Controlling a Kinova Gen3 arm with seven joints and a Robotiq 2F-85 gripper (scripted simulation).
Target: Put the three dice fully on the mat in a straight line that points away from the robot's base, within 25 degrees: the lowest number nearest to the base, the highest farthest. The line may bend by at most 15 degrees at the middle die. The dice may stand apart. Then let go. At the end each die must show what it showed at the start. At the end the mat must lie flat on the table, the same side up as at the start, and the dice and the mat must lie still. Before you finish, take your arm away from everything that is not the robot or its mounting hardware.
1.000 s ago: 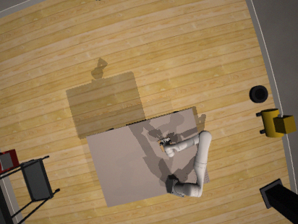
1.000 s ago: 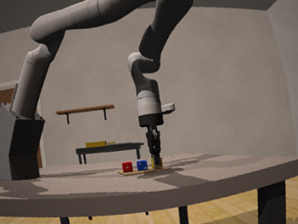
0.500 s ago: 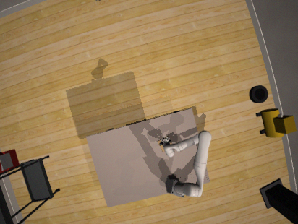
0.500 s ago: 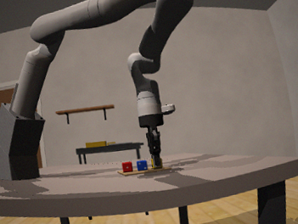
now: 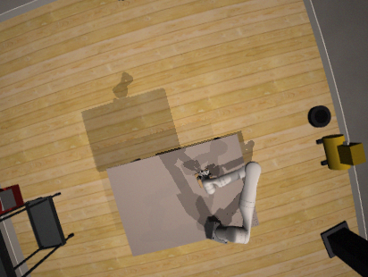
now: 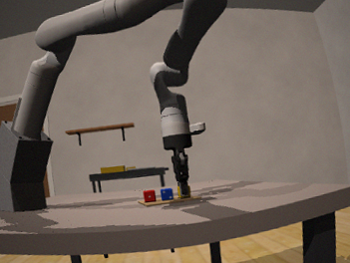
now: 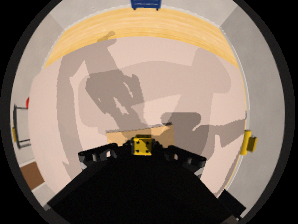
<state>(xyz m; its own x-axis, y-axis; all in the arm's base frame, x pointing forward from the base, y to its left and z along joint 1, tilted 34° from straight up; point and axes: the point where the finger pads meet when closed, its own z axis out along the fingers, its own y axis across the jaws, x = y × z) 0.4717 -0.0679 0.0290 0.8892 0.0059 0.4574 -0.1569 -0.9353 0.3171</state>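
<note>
Right now my hand is 10 mm above the yellow die. Round my hand: red die (90 mm behind, 20 mm to the left, 10 mm below); then tan mat (40 mm behind, 30 mm below, 10 mm to the left); then blue die (40 mm behind, 10 mm to the left, 10 mm below).
</note>
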